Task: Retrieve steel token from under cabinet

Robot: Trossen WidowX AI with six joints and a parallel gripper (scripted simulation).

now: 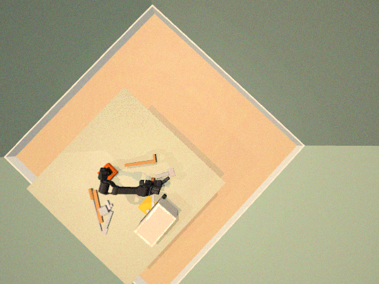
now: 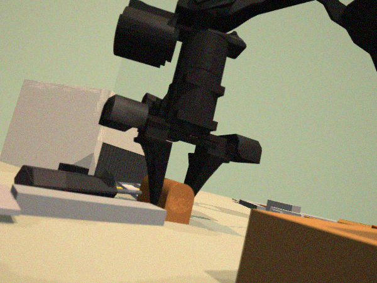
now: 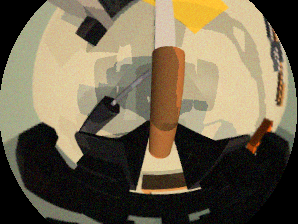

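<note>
Right now the dark screwdriver is 60 mm ahead of my gripper tip and 40 mm to the left of it. Also, from my gripper tip: token: 190 mm ahead, 210 mm to the right; orange stick: 130 mm behind, 540 mm to the right.
</note>
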